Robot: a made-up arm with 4 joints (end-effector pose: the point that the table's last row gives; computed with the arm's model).
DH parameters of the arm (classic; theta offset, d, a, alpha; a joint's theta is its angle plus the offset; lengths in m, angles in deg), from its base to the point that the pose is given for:
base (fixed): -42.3 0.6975 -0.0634 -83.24
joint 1: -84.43 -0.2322 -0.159 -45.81
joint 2: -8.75 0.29 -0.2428 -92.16
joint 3: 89.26 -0.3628 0.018 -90
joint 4: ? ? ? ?
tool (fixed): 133.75 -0.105 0 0
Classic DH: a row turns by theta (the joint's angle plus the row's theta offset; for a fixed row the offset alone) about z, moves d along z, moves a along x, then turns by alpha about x.
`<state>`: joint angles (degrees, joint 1 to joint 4).
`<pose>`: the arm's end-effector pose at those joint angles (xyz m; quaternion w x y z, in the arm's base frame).
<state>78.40 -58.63 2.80 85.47</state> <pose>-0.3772 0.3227 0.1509 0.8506 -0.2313 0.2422 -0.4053</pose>
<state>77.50 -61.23 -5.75 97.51</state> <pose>-0.3915 0.2452 0.1469 0.7888 -0.3282 0.2177 -0.4720</pose>
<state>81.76 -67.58 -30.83 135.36</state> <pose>-0.4626 0.1102 0.2903 0.5562 -0.5770 0.0850 -0.5921</pose>
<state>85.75 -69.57 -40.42 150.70</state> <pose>-0.4845 0.1045 0.3870 0.4654 -0.6518 0.0057 -0.5988</pose>
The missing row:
joint 4: -46.25 0 -0.227 180
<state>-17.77 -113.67 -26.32 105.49</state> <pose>0.1520 -0.5340 0.6815 0.0295 -0.5248 -0.6480 -0.5511</pose>
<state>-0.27 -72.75 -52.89 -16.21</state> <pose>0.0954 -0.2865 -0.1324 0.7616 -0.4750 0.4080 -0.1667</pose>
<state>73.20 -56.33 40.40 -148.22</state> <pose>-0.6386 0.2270 0.2026 0.0235 0.0245 -0.0570 0.9978</pose>
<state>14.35 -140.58 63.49 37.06</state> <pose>0.2448 -0.3769 0.2171 0.4994 -0.6180 -0.4536 0.4036</pose>
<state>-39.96 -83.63 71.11 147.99</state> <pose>0.2298 -0.5118 0.7246 0.3801 0.2377 -0.8619 -0.2370</pose>
